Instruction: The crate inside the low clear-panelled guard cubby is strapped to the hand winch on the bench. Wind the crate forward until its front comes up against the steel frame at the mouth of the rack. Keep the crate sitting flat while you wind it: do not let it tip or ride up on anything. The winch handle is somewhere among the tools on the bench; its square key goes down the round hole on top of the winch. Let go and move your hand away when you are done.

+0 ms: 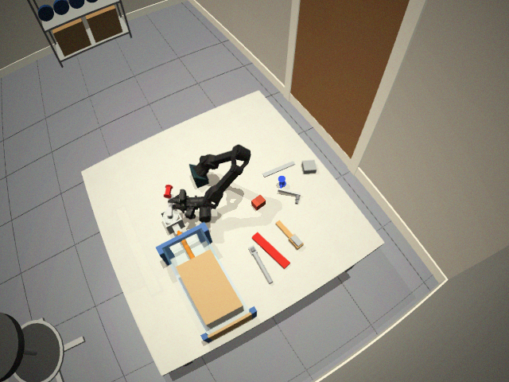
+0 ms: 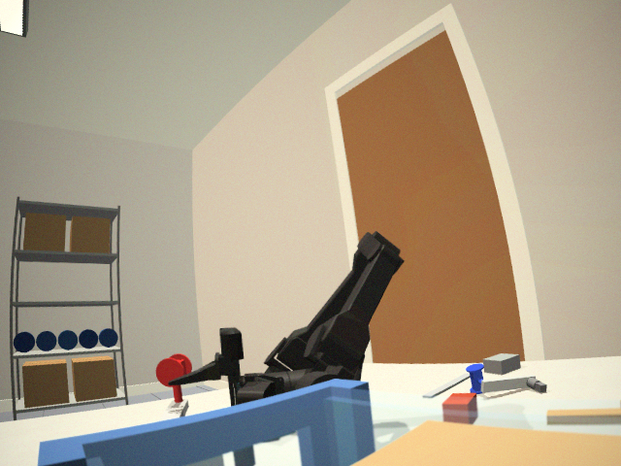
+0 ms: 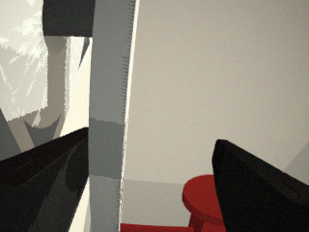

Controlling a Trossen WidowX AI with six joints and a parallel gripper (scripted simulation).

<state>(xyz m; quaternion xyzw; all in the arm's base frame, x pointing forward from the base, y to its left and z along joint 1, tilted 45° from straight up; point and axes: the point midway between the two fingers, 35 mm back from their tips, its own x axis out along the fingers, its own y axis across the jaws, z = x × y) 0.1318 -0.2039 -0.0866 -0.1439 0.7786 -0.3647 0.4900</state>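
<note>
The red grip lies 40 mm behind my gripper tip, 30 mm to the left of it and 20 mm above it. The rest, counted from my gripper tip: red bar 440 mm ahead, 320 mm to the left, 120 mm below; wooden brush 430 mm ahead, 450 mm to the left, 110 mm below; winch 30 mm ahead, 30 mm to the right, 100 mm below.
</note>
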